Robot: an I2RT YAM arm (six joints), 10 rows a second.
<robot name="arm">
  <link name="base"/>
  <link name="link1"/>
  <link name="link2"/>
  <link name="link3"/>
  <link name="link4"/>
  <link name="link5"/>
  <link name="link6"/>
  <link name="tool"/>
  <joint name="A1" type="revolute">
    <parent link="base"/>
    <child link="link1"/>
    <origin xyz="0 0 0.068"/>
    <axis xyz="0 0 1"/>
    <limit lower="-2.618" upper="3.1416"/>
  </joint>
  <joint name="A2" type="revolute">
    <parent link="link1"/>
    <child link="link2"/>
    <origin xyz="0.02 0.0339 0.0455"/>
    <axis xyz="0 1 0"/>
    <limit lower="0" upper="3.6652"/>
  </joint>
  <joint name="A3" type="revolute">
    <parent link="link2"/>
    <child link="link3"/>
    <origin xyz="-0.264 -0.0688 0"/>
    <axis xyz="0 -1 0"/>
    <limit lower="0" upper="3.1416"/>
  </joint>
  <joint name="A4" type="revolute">
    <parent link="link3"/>
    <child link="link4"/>
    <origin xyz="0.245 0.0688 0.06"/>
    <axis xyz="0 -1 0"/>
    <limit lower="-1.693" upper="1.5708"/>
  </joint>
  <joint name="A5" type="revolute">
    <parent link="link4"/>
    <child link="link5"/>
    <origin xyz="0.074 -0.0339 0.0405"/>
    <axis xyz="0 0 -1"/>
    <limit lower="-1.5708" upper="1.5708"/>
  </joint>
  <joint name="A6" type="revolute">
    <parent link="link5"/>
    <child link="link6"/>
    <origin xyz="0.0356 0 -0.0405"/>
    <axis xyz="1 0 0"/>
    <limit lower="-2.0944" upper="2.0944"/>
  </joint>
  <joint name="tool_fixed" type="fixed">
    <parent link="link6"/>
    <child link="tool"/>
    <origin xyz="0 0 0" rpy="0 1.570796 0"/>
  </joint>
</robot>
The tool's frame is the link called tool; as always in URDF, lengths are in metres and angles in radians.
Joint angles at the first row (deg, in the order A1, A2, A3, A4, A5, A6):
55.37, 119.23, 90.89, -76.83, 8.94, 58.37
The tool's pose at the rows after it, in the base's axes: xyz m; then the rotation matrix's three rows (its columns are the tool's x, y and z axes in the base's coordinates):
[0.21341, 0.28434, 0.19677], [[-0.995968, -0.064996, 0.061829], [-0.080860, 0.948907, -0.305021], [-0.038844, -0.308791, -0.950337]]
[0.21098, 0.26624, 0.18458], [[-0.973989, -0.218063, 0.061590], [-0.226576, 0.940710, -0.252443], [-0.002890, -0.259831, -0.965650]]
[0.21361, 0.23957, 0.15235], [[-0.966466, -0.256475, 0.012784], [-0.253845, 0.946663, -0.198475], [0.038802, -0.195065, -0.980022]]
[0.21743, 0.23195, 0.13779], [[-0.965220, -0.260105, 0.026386], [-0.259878, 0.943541, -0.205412], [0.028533, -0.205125, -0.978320]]
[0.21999, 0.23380, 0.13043], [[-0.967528, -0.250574, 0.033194], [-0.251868, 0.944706, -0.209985], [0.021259, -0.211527, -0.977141]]
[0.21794, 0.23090, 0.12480], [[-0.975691, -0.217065, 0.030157], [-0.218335, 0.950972, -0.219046], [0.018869, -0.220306, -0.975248]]
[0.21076, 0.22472, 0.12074], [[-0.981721, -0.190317, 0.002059], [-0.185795, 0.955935, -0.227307], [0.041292, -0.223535, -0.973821]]
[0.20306, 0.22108, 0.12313], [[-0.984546, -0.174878, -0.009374], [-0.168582, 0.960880, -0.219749], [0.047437, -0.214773, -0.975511]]
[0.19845, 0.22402, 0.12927], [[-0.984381, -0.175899, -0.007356], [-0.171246, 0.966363, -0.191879], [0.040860, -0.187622, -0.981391]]
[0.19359, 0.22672, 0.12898], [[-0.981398, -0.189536, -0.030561], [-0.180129, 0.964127, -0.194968], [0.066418, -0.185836, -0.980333]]
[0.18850, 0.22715, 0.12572], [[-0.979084, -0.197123, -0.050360], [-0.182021, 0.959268, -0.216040], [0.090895, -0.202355, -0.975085]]
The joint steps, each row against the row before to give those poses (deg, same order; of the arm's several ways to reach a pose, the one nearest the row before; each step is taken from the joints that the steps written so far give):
-0.95, -4.17, -0.98, -0.60, 4.23, -6.78
-1.60, -3.99, -8.22, 7.18, -1.54, -10.86
-3.66, -2.03, -10.40, 9.77, -3.61, -5.92
-1.30, 0.63, -2.80, 3.83, 1.04, -1.57
-0.06, 1.33, -0.02, 1.42, 0.48, 0.48
-0.06, 0.14, -1.32, 0.94, 0.23, 2.00
0.12, -0.76, -2.25, 0.03, -0.91, 1.91
0.52, -1.71, -1.77, -0.11, -0.87, 1.43
0.90, -1.36, -0.12, -0.03, -1.12, 0.65
0.92, 0.24, 0.18, -1.04, -1.05, 0.23
0.78, 0.52, -0.32, -0.93, -0.26, 0.54

